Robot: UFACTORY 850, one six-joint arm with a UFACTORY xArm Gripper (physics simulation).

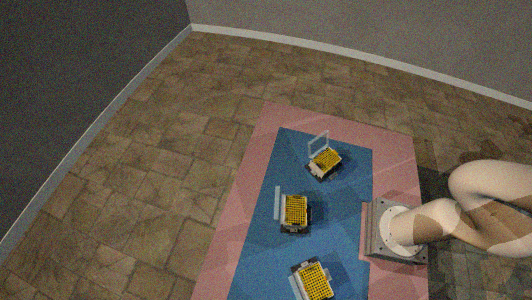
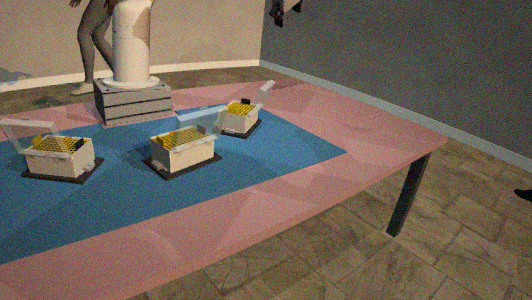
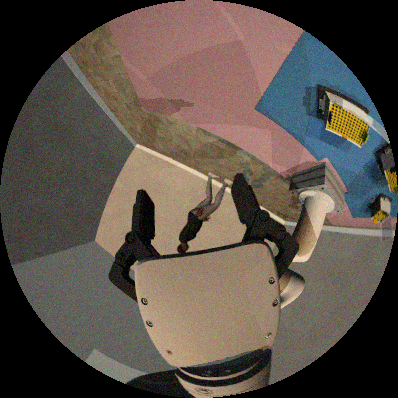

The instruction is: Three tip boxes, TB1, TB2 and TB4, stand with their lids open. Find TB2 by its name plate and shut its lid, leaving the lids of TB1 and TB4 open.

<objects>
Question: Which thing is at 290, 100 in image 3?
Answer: A blue mat.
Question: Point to a blue mat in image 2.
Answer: At 122, 191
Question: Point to a blue mat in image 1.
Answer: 267, 256
</objects>
